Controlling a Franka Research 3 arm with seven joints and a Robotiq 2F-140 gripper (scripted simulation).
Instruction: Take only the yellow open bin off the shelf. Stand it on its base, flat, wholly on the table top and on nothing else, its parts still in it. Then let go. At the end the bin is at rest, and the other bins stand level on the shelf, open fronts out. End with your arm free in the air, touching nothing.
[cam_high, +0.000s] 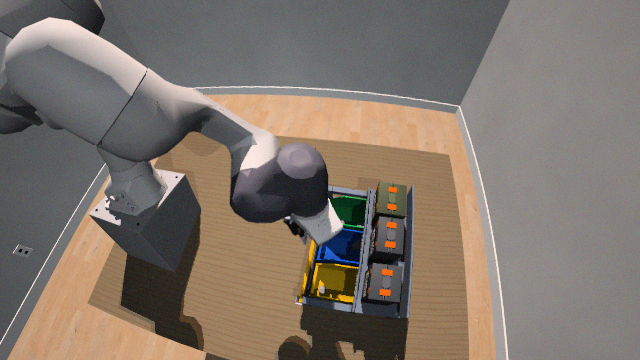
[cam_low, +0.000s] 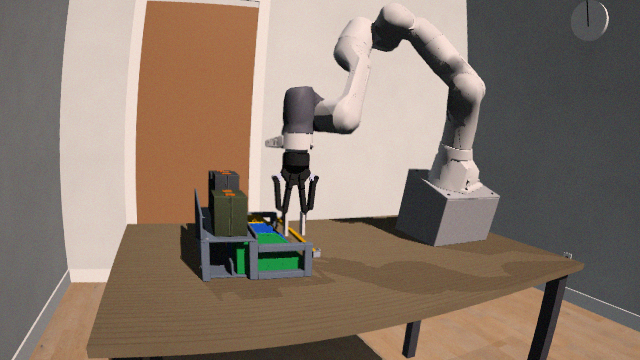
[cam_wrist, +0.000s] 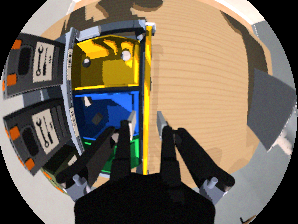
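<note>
Now: the yellow rail 3 cm below my hand. The rest, counted from my hand: yellow open bin 8 cm ahead, 13 cm to the right, 5 cm below; blue bin 10 cm ahead, 2 cm to the right, 5 cm below; green bin 13 cm ahead, 8 cm to the left, 5 cm below.
</note>
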